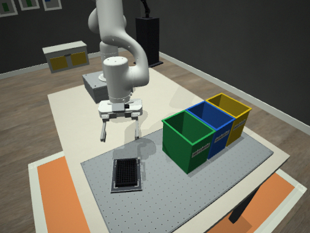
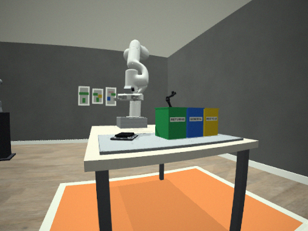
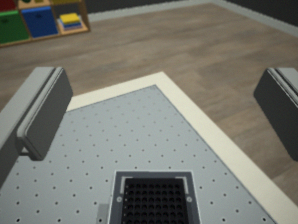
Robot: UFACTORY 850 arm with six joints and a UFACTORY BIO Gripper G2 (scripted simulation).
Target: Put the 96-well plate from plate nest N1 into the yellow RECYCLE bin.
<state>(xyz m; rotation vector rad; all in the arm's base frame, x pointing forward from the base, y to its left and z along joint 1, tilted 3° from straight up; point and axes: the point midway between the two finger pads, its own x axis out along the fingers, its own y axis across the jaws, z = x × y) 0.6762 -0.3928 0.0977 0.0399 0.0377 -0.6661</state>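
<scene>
The black 96-well plate lies 210 mm below my hand. Also, from my hand: plate nest N1 (220 mm below); blue bin (380 mm to the left, 140 mm below, 120 mm ahead); green bin (250 mm to the left, 140 mm below, 100 mm ahead).
</scene>
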